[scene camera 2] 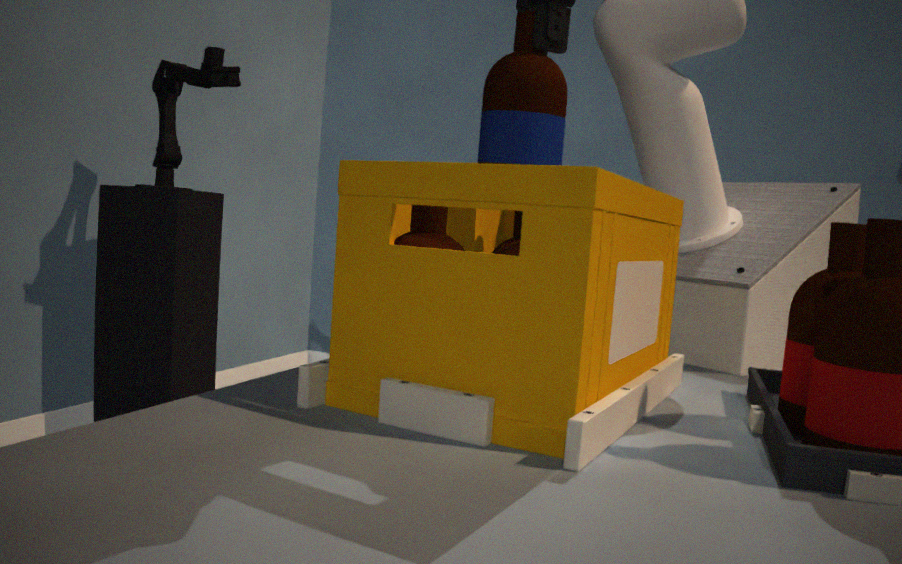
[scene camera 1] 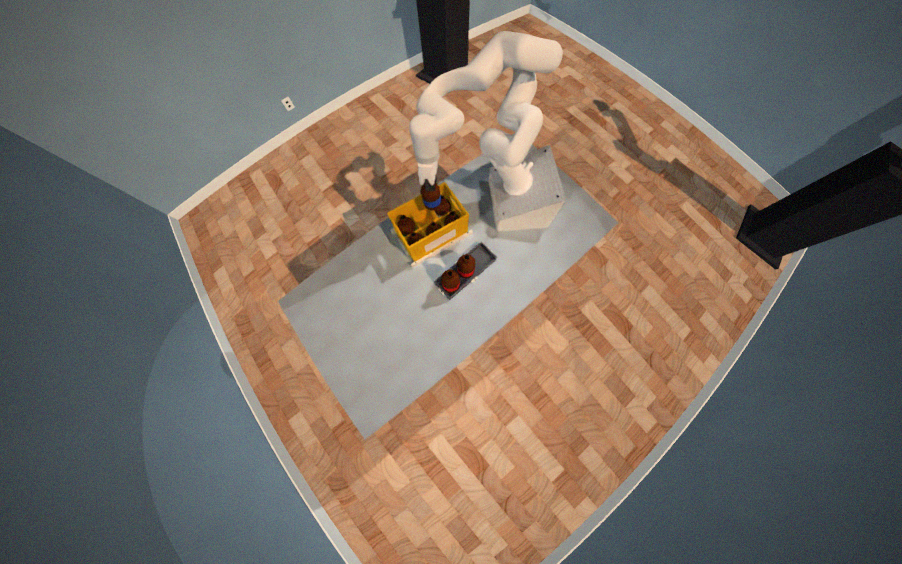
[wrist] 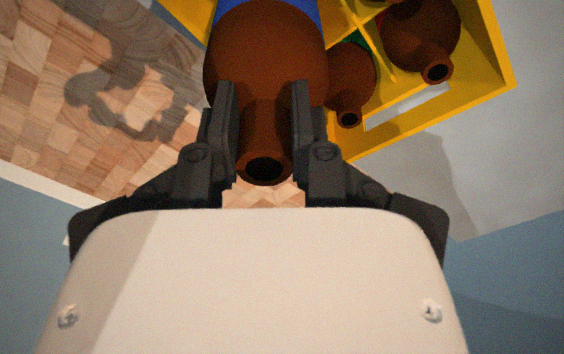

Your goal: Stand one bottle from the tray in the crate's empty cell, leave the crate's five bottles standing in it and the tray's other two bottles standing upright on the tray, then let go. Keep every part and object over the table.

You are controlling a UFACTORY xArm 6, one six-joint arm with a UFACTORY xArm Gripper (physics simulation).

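Frame: origin at the arm's base, x right, y ahead, z up, level; millimetres.
Where they show: gripper, fingertip midpoint: (scene camera 2: 539, 53) (scene camera 1: 431, 186) (wrist: 264, 105); arm's base, origin of the base link: (scene camera 2: 694, 231) (scene camera 1: 518, 182).
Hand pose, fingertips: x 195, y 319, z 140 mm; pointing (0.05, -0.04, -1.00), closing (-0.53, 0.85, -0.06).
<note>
Things, the pixels of their top centre, and the offset from my fingertips. "pt": a spot on its surface instead. Level surfaces: height alone.
- brown bottle with a blue label, middle of its top: (wrist: 253, 168) (scene camera 2: 530, 15) (scene camera 1: 428, 179) dx +9, dy +3, dz +33 mm
- yellow crate, middle of its top: (scene camera 2: 536, 182) (wrist: 341, 31) (scene camera 1: 427, 213) dx -9, dy +52, dz -118 mm
- left end, surface spot: (scene camera 1: 405, 224) pt dx +50, dy +131, dz -165 mm
- dark tray, middle of its top: (scene camera 2: 832, 404) (scene camera 1: 466, 269) dx -247, dy +94, dz -267 mm
- grey table top, its level: dz -293 mm
My gripper (scene camera 1: 429, 182) (scene camera 2: 542, 33) (wrist: 264, 105) is shut on the neck of a brown bottle with a blue label (scene camera 1: 431, 200) (scene camera 2: 524, 86) (wrist: 265, 55). It holds the bottle upright at the back of the yellow crate (scene camera 1: 416, 251) (scene camera 2: 458, 299) (wrist: 506, 77). In scene camera 2 the crate's rim hides the bottle's base and the label's lower edge. Brown bottles stand in other cells, among them one at the left end (scene camera 1: 405, 224) and a green-labelled one (wrist: 352, 75) beside the held bottle. Two red-labelled bottles (scene camera 1: 466, 266) (scene camera 1: 450, 281) stand upright on the dark tray (scene camera 1: 484, 256) (scene camera 2: 811, 465).
Low white blocks (scene camera 2: 435, 411) (scene camera 2: 625, 412) stand against the crate's foot. The robot's base block (scene camera 1: 526, 199) (scene camera 2: 711, 319) is on the crate's far right side in scene camera 1. The tray lies in front of the crate on the grey table top (scene camera 1: 399, 345).
</note>
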